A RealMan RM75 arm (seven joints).
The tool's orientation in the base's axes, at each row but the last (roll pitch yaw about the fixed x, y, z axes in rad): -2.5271, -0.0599, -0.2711; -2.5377, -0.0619, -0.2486; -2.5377, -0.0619, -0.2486; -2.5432, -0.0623, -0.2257; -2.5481, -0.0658, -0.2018; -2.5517, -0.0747, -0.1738; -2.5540, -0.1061, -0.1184; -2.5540, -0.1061, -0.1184; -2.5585, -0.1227, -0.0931; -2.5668, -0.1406, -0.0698
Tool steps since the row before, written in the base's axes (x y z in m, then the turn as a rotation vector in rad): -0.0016, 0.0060, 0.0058, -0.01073, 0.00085, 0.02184; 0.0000, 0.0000, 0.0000, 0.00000, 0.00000, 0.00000; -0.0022, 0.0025, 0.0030, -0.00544, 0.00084, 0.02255; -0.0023, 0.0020, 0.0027, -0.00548, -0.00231, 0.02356; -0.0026, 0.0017, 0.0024, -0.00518, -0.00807, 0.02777; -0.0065, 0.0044, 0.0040, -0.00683, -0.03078, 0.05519; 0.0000, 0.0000, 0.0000, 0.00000, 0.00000, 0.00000; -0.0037, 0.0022, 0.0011, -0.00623, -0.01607, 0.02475; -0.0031, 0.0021, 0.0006, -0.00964, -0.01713, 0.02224; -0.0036, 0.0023, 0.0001, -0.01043, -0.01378, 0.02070
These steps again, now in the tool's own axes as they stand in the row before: -0.0028, -0.0078, -0.0018, -0.00924, -0.01126, -0.01951; 0.0000, 0.0000, 0.0000, 0.00000, 0.00000, 0.00000; -0.0026, -0.0033, -0.0015, -0.00407, -0.01254, -0.01910; -0.0025, -0.0028, -0.0016, -0.00335, -0.01054, -0.02164; -0.0027, -0.0024, -0.0015, -0.00162, -0.00821, -0.02816; -0.0068, -0.0052, -0.0020, 0.00272, -0.00450, -0.06334; 0.0000, 0.0000, 0.0000, 0.00000, 0.00000, 0.00000; -0.0038, -0.0023, -0.0003, -0.00164, 0.00000, -0.03012; -0.0032, -0.0021, 0.0002, -0.00522, 0.00229, -0.02913; -0.0037, -0.0021, 0.0006, -0.00645, 0.00029, -0.02618
